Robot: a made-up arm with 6 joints.
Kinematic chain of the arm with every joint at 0, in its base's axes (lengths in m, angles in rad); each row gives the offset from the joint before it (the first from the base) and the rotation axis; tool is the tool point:
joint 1: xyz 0 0 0.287 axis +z
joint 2: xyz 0 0 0 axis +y
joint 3: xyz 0 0 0.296 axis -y
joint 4: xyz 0 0 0 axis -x
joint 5: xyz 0.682 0 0 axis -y
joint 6: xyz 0 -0.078 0 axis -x
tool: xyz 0 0 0
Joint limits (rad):
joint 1: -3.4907..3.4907
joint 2: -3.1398..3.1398
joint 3: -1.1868..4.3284
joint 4: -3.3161..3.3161
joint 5: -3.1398..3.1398
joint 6: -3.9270..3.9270
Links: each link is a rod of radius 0.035 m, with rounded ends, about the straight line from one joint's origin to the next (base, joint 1, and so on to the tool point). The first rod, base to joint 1, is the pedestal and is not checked.
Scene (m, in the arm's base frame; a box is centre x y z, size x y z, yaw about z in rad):
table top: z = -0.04
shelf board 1: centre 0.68 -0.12 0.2 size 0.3 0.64 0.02 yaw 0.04
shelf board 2: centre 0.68 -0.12 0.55 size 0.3 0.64 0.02 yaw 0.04
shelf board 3: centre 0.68 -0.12 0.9 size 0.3 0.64 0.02 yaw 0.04
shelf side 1: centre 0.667 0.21 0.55 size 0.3 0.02 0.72 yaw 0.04
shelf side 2: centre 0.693 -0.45 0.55 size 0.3 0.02 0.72 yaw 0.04
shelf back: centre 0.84 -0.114 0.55 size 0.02 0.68 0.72 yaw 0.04
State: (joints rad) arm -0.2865 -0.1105 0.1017 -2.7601 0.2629 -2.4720
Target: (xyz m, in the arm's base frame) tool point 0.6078 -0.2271 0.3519
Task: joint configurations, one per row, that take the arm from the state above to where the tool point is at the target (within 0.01 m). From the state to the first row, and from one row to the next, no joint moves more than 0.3 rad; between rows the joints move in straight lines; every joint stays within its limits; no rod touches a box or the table.
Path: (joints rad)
1: -0.3459 -0.3787 -0.1061 -2.7309 0.2629 -2.4720
2: -0.4053 -0.6470 -0.3139 -2.7017 0.2629 -2.4720
3: -0.4647 -0.9152 -0.5216 -2.6725 0.2629 -2.4720
4: -0.5825 -0.8910 -0.7581 -2.6367 0.2629 -2.4720
5: -0.7002 -0.8668 -0.9945 -2.6008 0.2629 -2.4720
6: -0.6225 -0.5751 -0.7594 -2.6371 0.2629 -2.4720
7: -0.5447 -0.2834 -0.5242 -2.6735 0.2629 -2.4720
8: -0.4670 0.0084 -0.2891 -2.7098 0.2629 -2.4720

